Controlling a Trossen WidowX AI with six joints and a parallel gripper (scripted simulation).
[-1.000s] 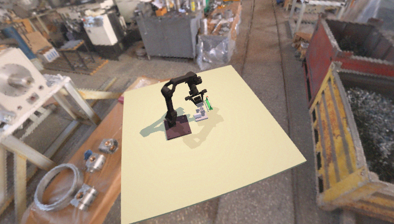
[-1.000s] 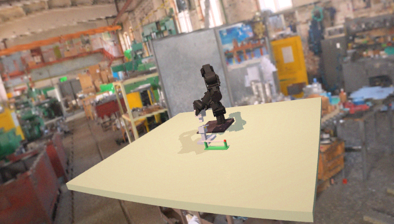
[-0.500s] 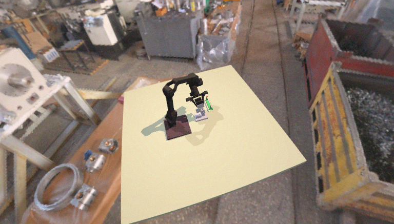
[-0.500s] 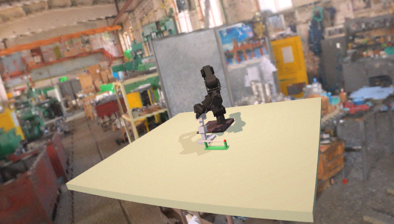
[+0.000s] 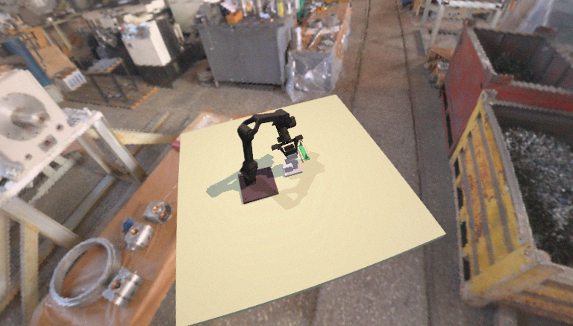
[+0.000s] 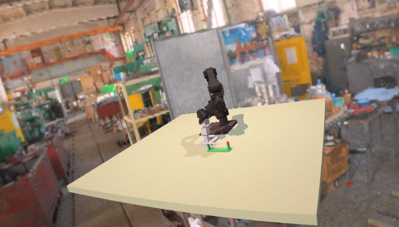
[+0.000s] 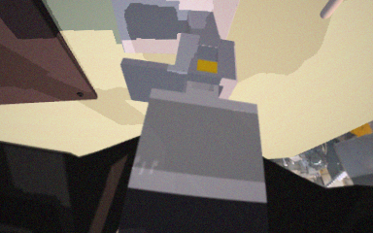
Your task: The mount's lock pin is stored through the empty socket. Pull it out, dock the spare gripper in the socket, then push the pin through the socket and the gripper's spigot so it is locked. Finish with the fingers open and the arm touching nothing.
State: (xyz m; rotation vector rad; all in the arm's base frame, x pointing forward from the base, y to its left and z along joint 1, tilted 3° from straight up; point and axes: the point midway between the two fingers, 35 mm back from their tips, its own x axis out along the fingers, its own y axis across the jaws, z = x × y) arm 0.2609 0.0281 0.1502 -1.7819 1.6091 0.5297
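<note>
Now: gripper tip 130 mm to the right of the green cradle, 110 mm short of it and 110 mm above it. From my gripper tip the other things lie so: spare gripper 10 mm to the left, 10 mm above; then mount 80 mm below, 10 mm to the left.
</note>
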